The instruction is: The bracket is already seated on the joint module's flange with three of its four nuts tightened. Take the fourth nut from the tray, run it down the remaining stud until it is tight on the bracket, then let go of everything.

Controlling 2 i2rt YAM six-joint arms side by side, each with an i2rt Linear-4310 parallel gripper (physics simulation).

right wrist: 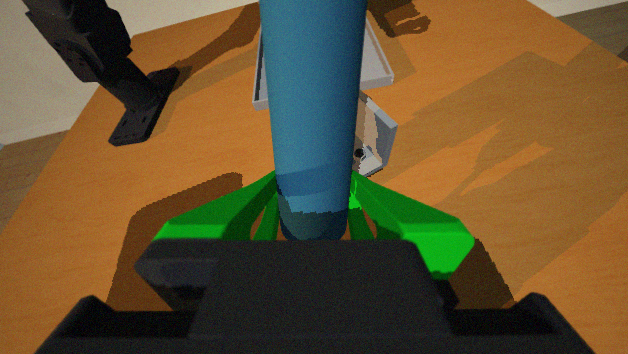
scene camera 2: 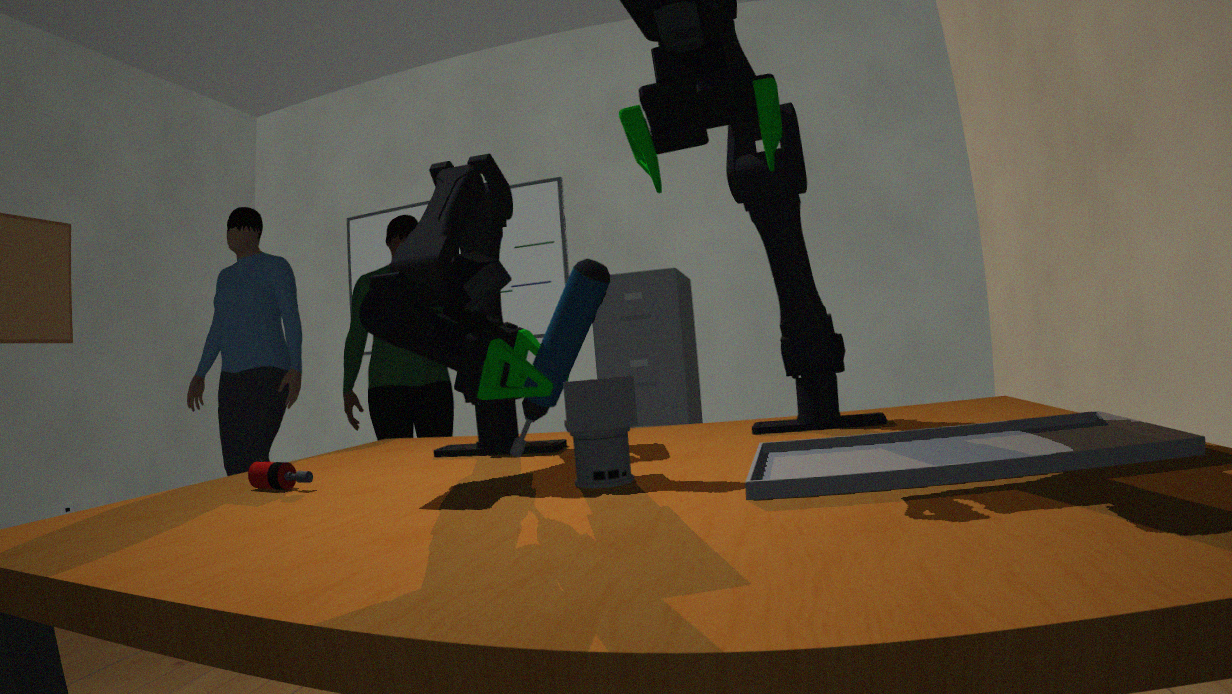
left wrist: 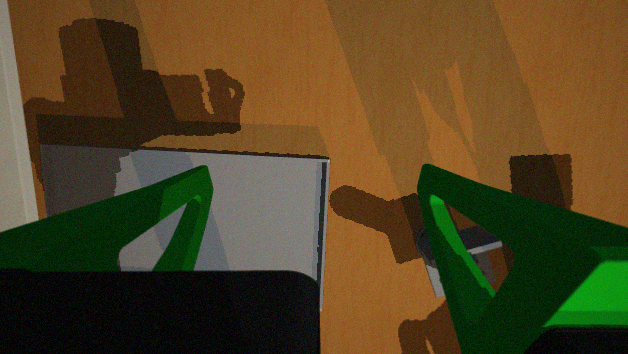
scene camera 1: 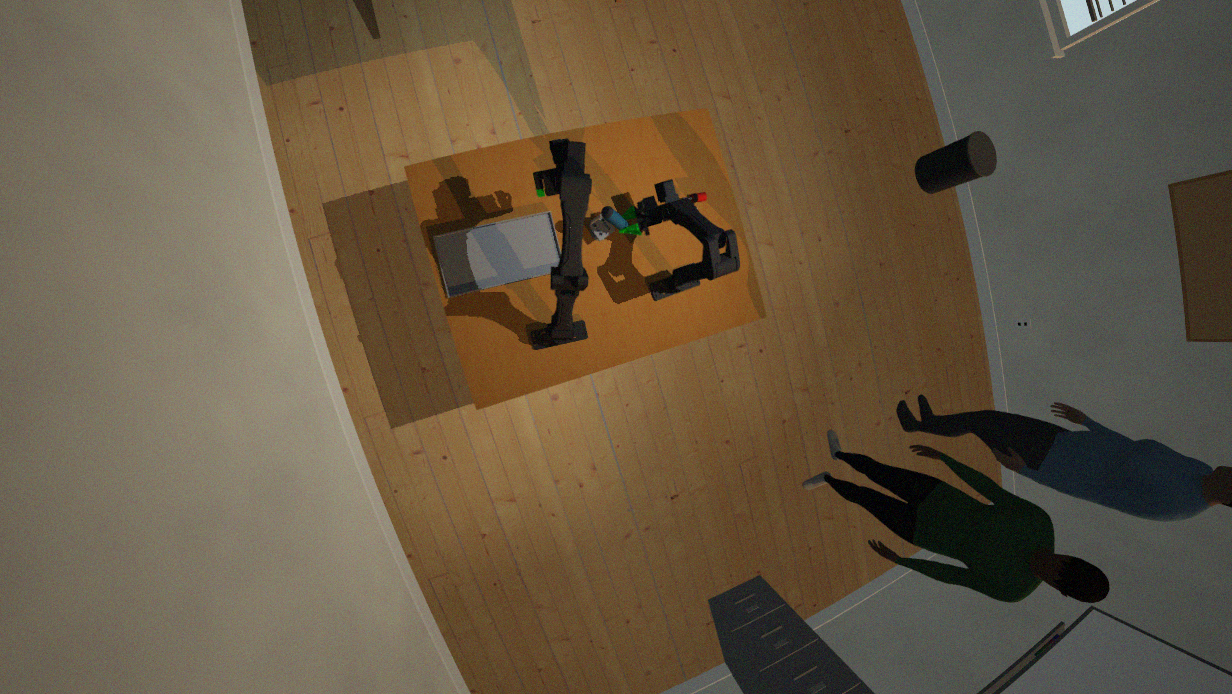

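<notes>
The joint module with its bracket stands upright on the table; the studs and nuts are too small to tell. My right gripper is shut on a blue nut driver, tilted, its metal tip low beside the joint module in scene camera 2. The grey tray lies beside the module; no nut can be made out in it. My left gripper is open and empty, high above the table between tray and module.
A red and black tool with a metal tip lies on the table, at the left in scene camera 2. In scene camera 1 its red end shows near my right arm. Two people stand beyond the table.
</notes>
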